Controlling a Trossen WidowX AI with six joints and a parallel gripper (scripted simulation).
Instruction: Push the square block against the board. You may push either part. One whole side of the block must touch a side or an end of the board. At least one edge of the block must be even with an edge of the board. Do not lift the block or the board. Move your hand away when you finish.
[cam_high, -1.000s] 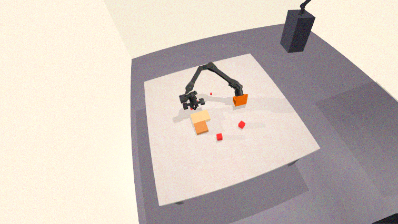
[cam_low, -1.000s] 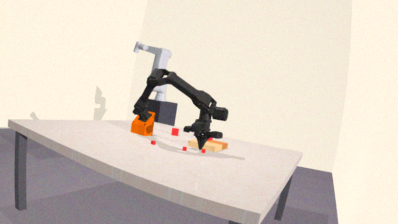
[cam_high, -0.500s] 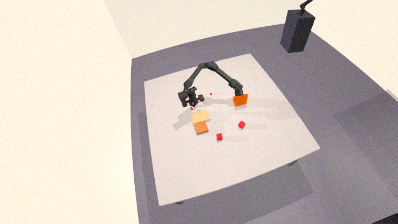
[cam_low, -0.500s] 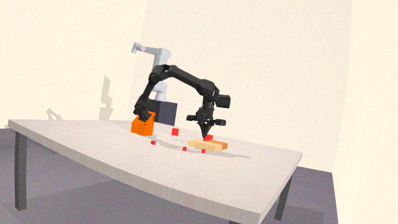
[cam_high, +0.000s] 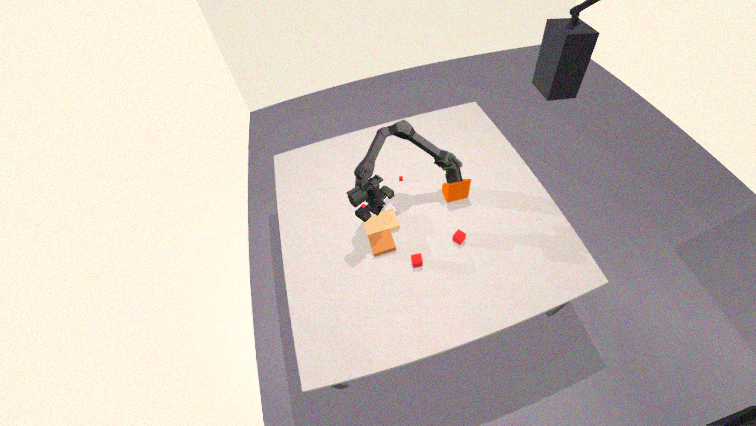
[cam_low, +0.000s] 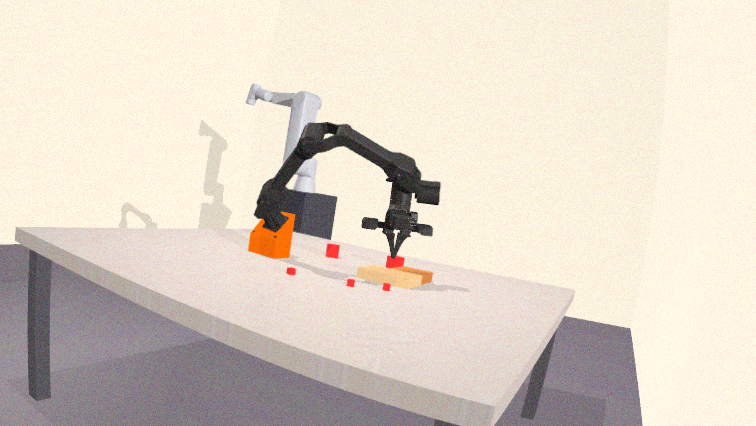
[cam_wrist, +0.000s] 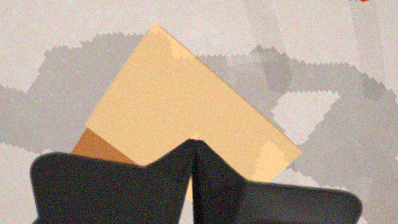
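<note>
My gripper tip is now 10 mm past the cream board, 10 mm to the right of it and 50 mm above it. From my gripper tip the other things lie so: orange square block 110 mm to the left, 50 mm below.
</note>
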